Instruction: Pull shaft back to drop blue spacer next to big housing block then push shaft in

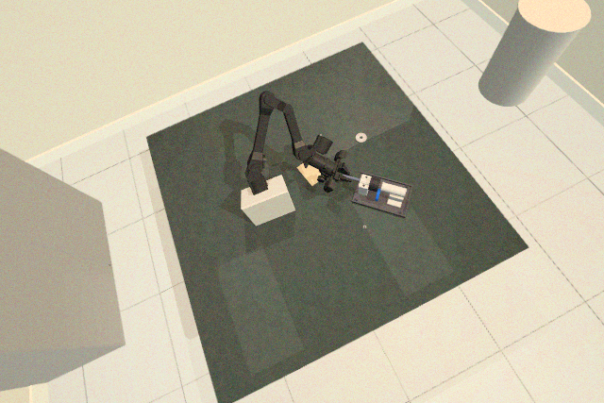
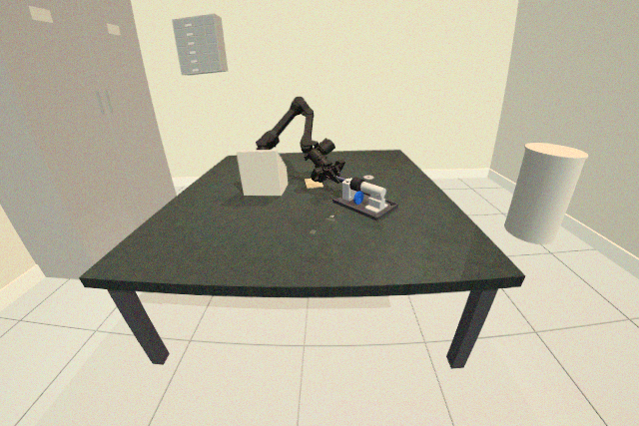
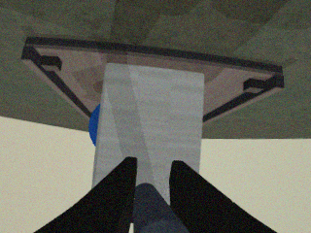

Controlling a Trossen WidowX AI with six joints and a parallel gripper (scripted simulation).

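Now: the dark spacer 6 cm ahead of my gripper tip, 6 cm to the right of it and 2 cm above it. Also, from my gripper tip: tiny loose part: 4 cm behind, 19 cm to the right, 6 cm below; then blue spacer: 7 cm ahead, 10 cm to the right, 3 cm below; then shaft: 2 cm ahead, 2 cm to the right, 2 cm above.
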